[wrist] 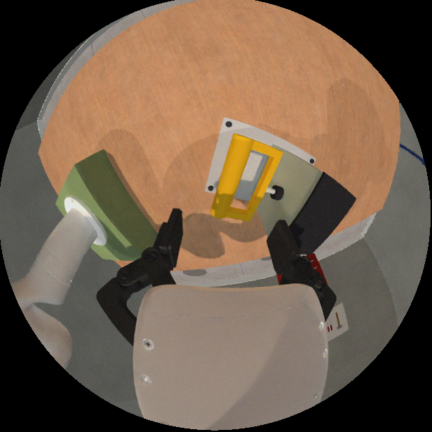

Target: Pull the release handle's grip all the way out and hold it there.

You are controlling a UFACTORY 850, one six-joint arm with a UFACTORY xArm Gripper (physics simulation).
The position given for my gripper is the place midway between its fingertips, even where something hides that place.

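My gripper (pixel 229 226) visible. Light grey base plate (pixel 229 126) too.
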